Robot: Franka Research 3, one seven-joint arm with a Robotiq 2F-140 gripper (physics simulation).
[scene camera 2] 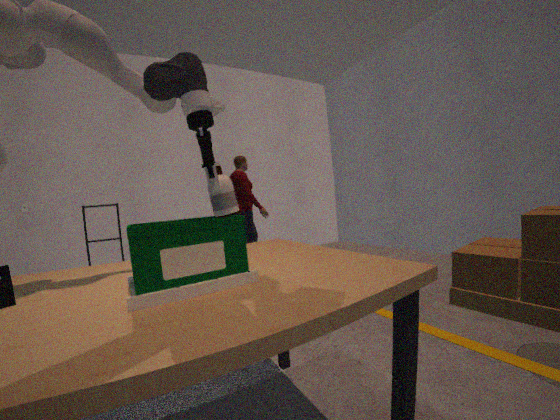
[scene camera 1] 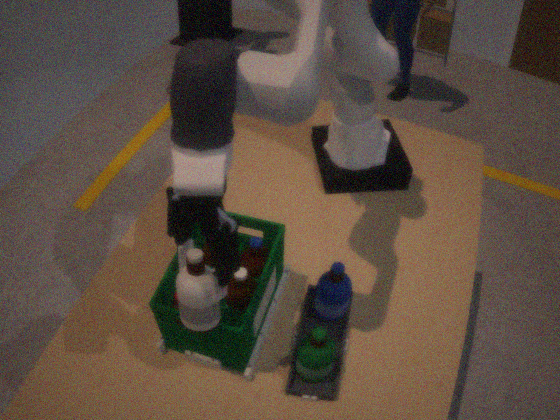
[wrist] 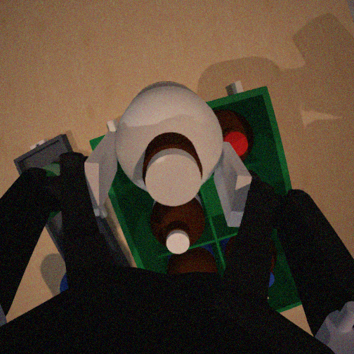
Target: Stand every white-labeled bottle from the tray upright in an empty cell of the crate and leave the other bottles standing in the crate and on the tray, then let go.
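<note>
My gripper (scene camera 1: 204,270) (scene camera 2: 214,174) (wrist: 166,155) is shut on a white-labeled bottle (scene camera 1: 199,300) (scene camera 2: 223,195) (wrist: 170,110) with a white cap. It holds the bottle slightly tilted over the near end of the green crate (scene camera 1: 210,346) (scene camera 2: 145,260) (wrist: 280,145), its base about at rim height in scene camera 2. In the crate stand a red-capped bottle (wrist: 236,143), a brown white-capped bottle (scene camera 1: 240,291) (wrist: 177,220) and a blue-capped bottle (scene camera 1: 254,257); the gripper hides part of the cells. A blue bottle (scene camera 1: 333,297) and a green bottle (scene camera 1: 316,359) stand on the dark tray (scene camera 1: 312,391) (wrist: 50,154).
The tray lies beside the crate on the wooden table (scene camera 1: 425,300) (scene camera 2: 310,260). The robot's black base block (scene camera 1: 370,181) stands farther back. Stacked boxes (scene camera 2: 485,265) are on the floor past the table, and a person in red (scene camera 2: 242,187) stands behind it.
</note>
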